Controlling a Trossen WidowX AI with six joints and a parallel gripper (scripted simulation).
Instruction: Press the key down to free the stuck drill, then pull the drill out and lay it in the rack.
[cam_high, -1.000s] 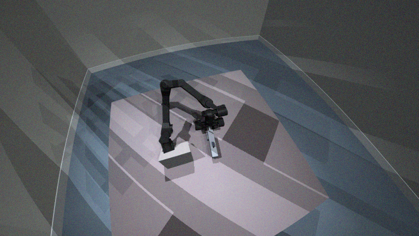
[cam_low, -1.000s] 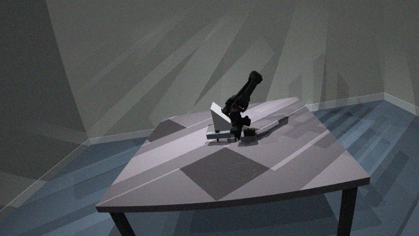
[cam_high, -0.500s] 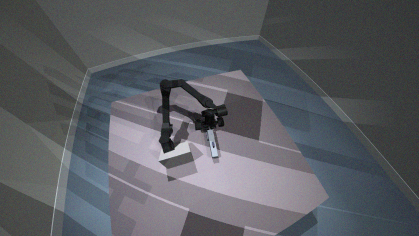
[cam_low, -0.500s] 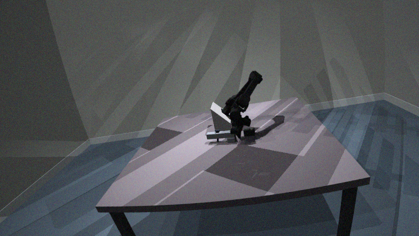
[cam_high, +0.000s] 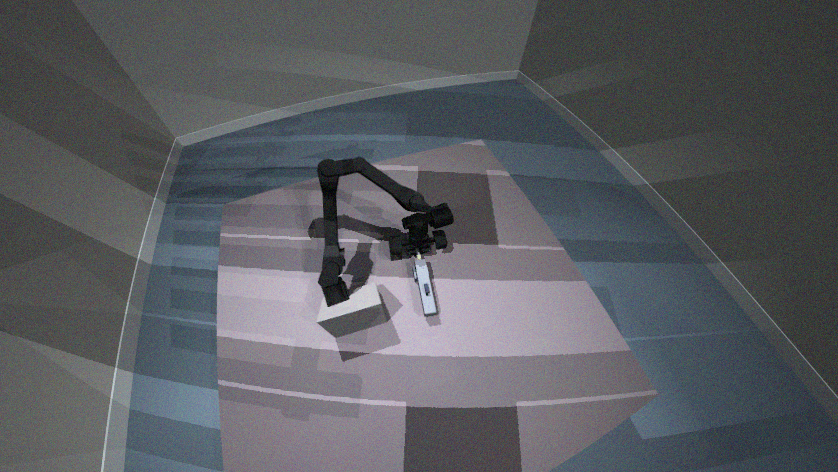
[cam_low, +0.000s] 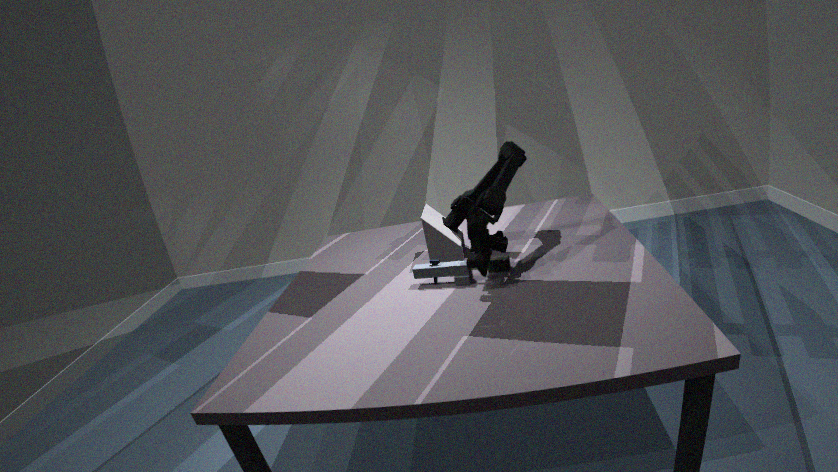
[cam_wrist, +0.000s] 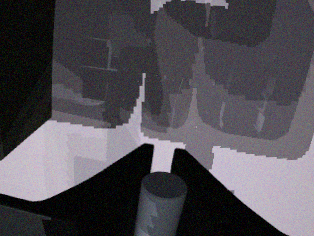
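The yellowish key is 50 mm to the right of my gripper tip, 30 mm above it and 20 mm behind it. From my gripper tip the other things lie so: grey bar (130 mm to the right, 40 mm behind, 20 mm above); rack (60 mm to the left, 60 mm behind); small dark piece (150 mm to the right, 50 mm behind, 30 mm above).
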